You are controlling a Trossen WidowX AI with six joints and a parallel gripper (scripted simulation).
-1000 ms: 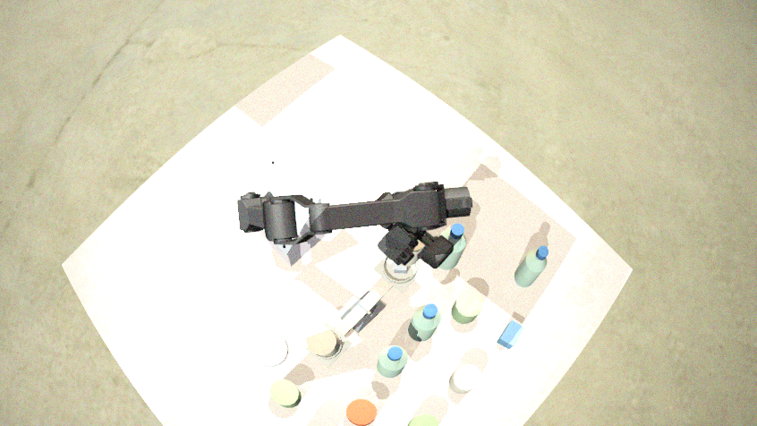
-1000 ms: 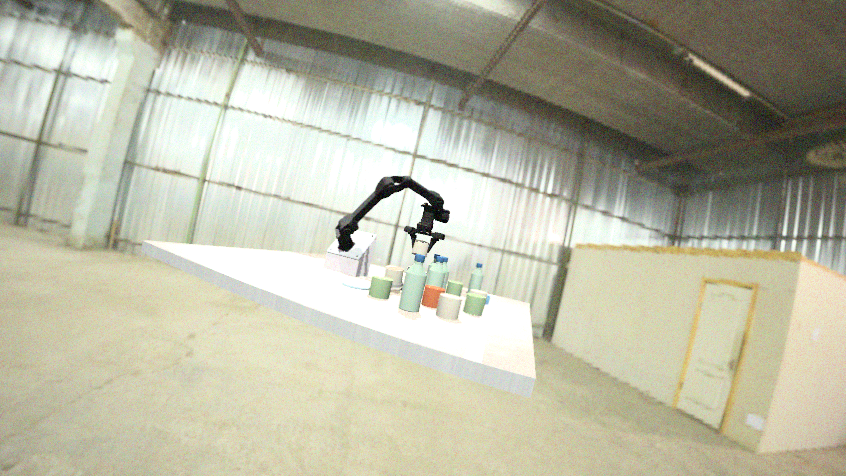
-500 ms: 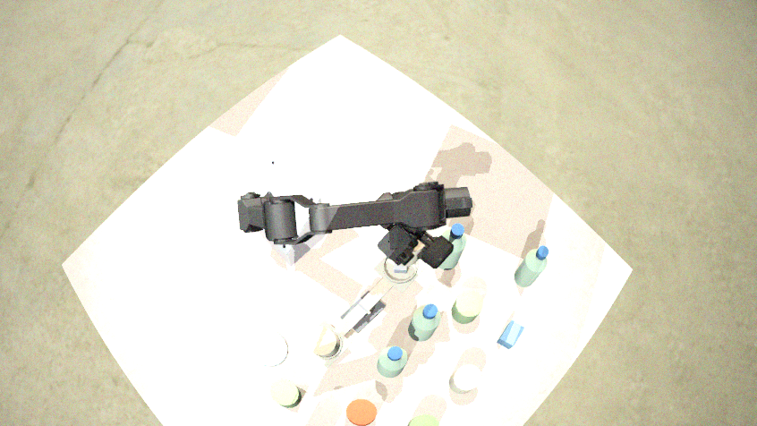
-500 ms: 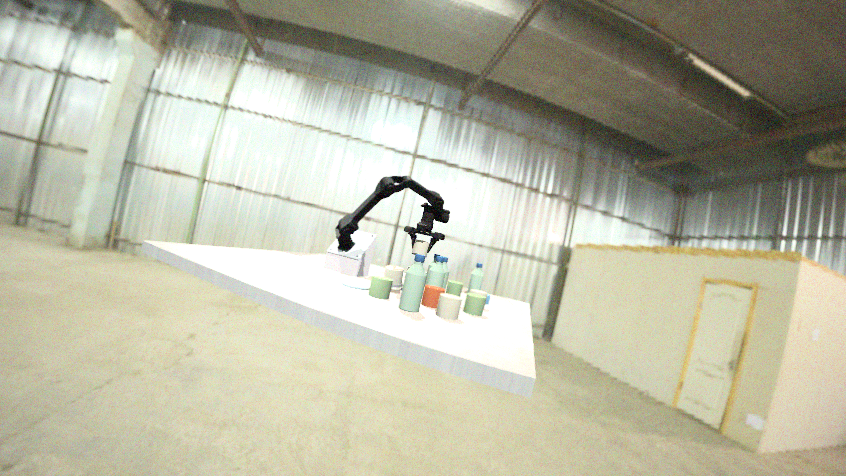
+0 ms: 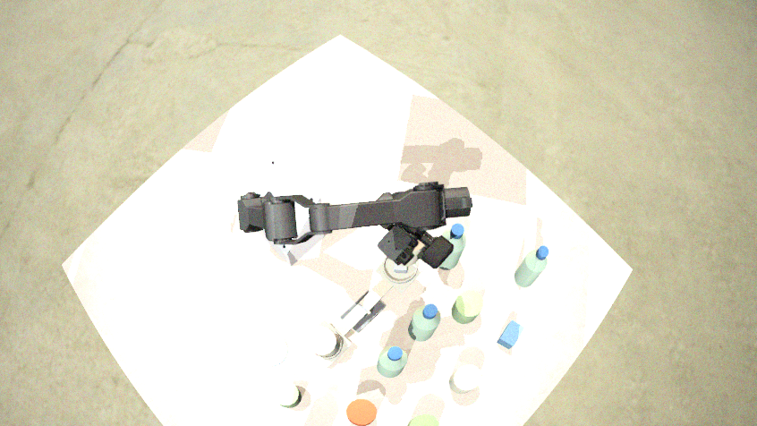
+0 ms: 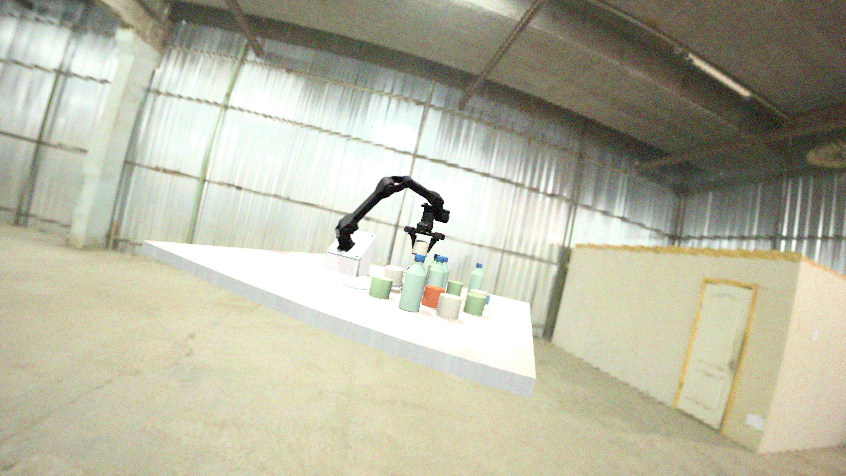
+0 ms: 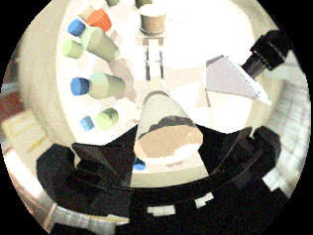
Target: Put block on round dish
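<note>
My gripper tip is now 60 mm past the round dish, 390 mm to the left of it and 170 mm above it. Also, from my gripper tip: blue block: 320 mm ahead, 90 mm to the left, 150 mm below; then grey balance: 20 mm ahead, 130 mm to the right, 130 mm below; then orange cylinder: 210 mm ahead, 330 mm to the right, 130 mm below.
</note>
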